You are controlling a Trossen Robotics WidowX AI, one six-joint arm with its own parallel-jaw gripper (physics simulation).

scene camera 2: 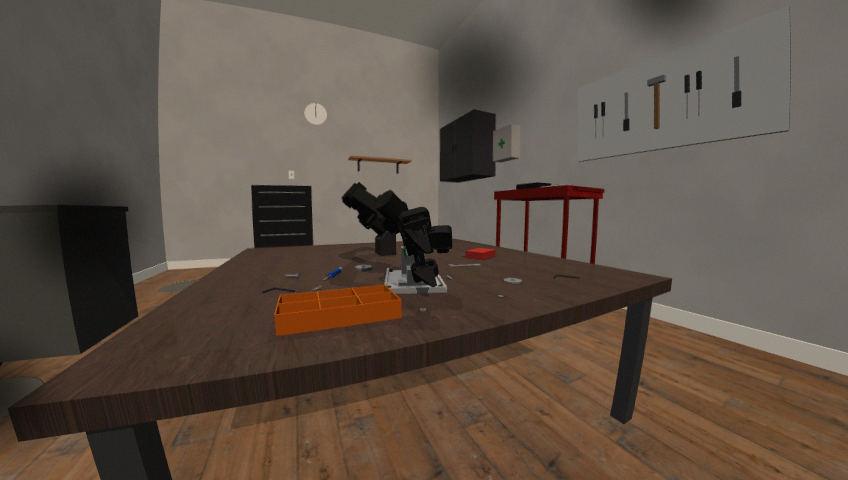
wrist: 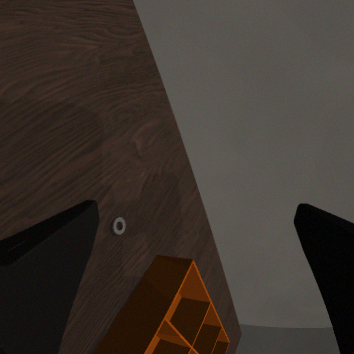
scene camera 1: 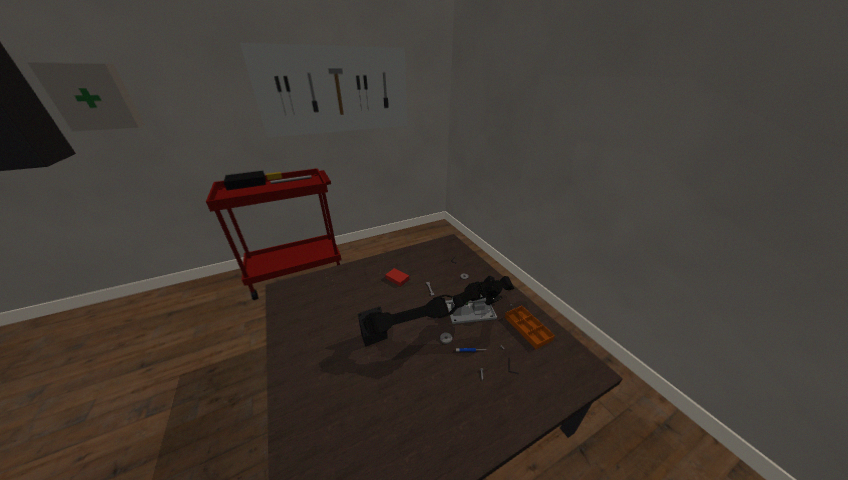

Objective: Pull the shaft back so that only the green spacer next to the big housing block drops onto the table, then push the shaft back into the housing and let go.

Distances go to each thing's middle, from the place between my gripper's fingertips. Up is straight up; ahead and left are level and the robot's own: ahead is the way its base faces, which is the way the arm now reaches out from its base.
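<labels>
There is the orange compartment tray (scene camera 2: pixel 302 312), and counted from my hand it is 30 mm behind, 180 mm to the right and 60 mm below.
</labels>
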